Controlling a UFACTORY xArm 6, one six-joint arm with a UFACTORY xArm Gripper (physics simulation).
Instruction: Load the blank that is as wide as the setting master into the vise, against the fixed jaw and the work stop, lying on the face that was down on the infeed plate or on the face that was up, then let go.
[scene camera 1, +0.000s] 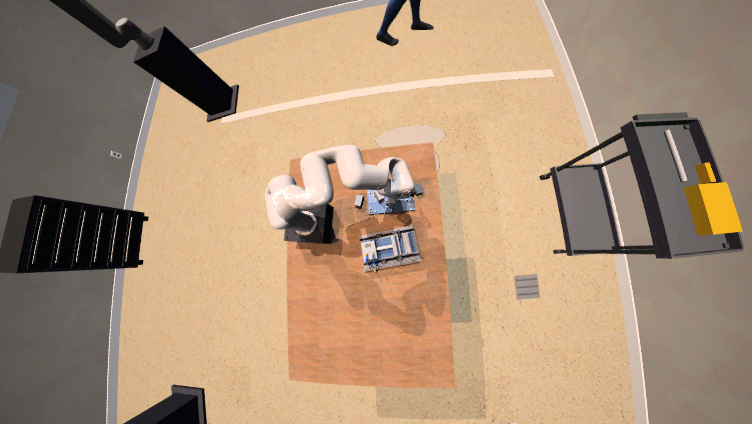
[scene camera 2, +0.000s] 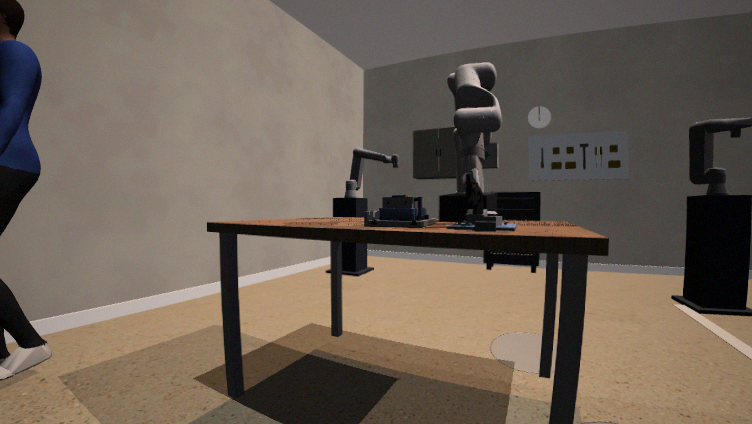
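Pixels of known places: gripper, fingertip midpoint: (scene camera 2: 475, 210); arm's base, origin of the base link: (scene camera 1: 305, 223).
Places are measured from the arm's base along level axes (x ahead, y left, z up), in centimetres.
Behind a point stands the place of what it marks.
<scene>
The blue infeed plate (scene camera 1: 374, 204) @(x 36.2, y 7.6, z -11.8 cm) (scene camera 2: 505, 227) @(x 57.6, y 18.1, z -11.8 cm) lies on the wooden table behind the vise (scene camera 1: 389, 247) @(x 42.3, y -17.2, z -4.1 cm) (scene camera 2: 399, 213) @(x 54.3, y -14.5, z -8.3 cm). My gripper (scene camera 1: 391, 198) @(x 53.4, y 9.2, z -7.0 cm) (scene camera 2: 473, 206) @(x 53.4, y 9.2, z -7.0 cm) is open and empty. It hangs low over the plate, pointing down. My wrist hides most of what lies on the plate. One grey block (scene camera 1: 419, 188) @(x 62.0, y 12.6, z -10.1 cm) (scene camera 2: 484, 225) @(x 63.5, y 12.7, z -11.0 cm) shows at the plate's far right edge. A small grey block (scene camera 1: 358, 200) @(x 27.8, y 10.5, z -9.0 cm), perhaps the setting master, stands just left of the plate. The vise has blue jaws and grey rails. I cannot tell whether a blank lies in it.
The table (scene camera 1: 368, 337) @(x 24.9, y -63.3, z -12.6 cm) (scene camera 2: 293, 227) @(x 69.3, y -44.9, z -12.9 cm) holds my base (scene camera 1: 309, 224) @(x 5.0, y -1.9, z 5.7 cm) at its left. A person (scene camera 1: 399, 21) (scene camera 2: 14, 158) walks past the far end. Other robot pedestals (scene camera 2: 718, 247), a black cabinet (scene camera 1: 67, 234) and a grey cart (scene camera 1: 668, 184) stand around.
</scene>
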